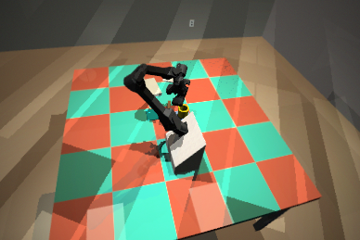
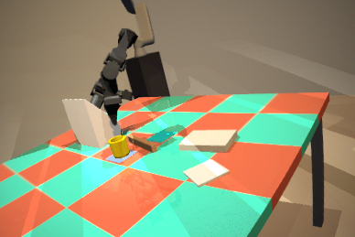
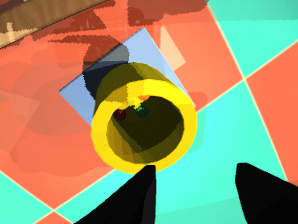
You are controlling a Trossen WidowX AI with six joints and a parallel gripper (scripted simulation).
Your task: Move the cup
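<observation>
Right now my gripper tip is 20 mm past the yellow cup, 10 mm to the left of it and 90 mm above it. Also, from my gripper tip: wooden bar: 90 mm to the left, 120 mm below; then cyan pad: 10 mm ahead, 180 mm to the left, 140 mm below; then grey-blue pad: 20 mm behind, 10 mm to the right, 140 mm below.
</observation>
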